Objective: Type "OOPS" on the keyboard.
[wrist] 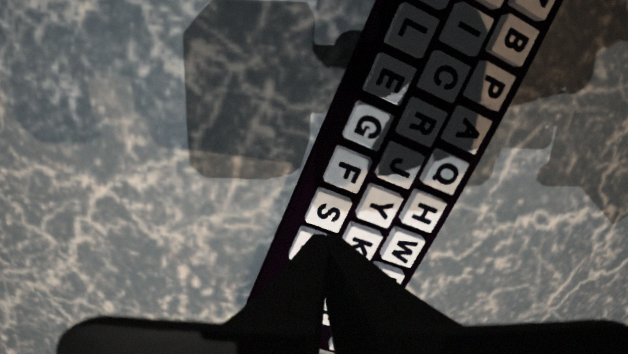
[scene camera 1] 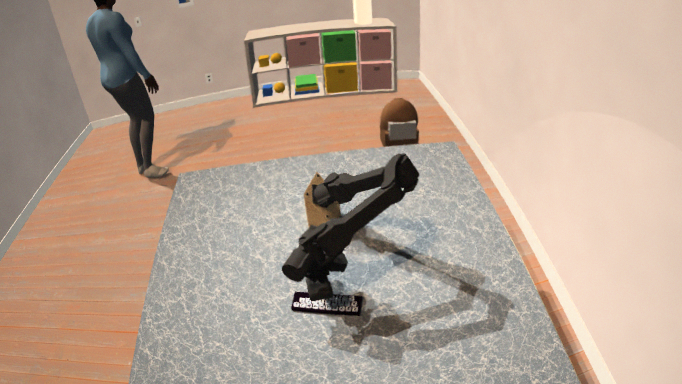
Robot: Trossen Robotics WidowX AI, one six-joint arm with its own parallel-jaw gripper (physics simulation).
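Seen in the pictures: gripper, between the fingertips: (wrist: 324, 247); arm's base, origin of its link: (scene camera 1: 319, 196).
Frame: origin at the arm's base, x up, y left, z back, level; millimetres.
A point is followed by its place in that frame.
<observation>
The black keyboard (scene camera 1: 311, 305) {x -118, y -41, z -344 mm} (wrist: 316, 167) {x -123, y -2, z -302 mm} with white letter keys lies flat on the rug under the gripper. In the wrist view it runs diagonally, and its keys look turned sideways. The S key (wrist: 327, 210) {x -118, y -17, z -309 mm} is just beyond the fingertips, and the P key (wrist: 492, 87) {x -118, y 45, z -359 mm} is farther up at the right edge, partly shaded. No O key can be made out. My gripper (scene camera 1: 320, 292) {x -90, y -18, z -306 mm} (wrist: 324, 247) {x -90, y -18, z -306 mm} is shut and empty. Its tips cover much of a key next to S, whose letter is hidden. Whether the tips touch that key cannot be told.
The arm reaches from a brown base block (scene camera 1: 316, 207) {x -8, y -11, z -44 mm} on the grey-blue rug (scene camera 1: 215, 260) {x -136, y -375, z -140 mm}. Its shadow falls right of the keyboard. A person (scene camera 1: 122, 65) stands off the rug at the left. A shelf unit (scene camera 1: 249, 70) and a brown backpack (scene camera 1: 398, 111) are behind the rug.
</observation>
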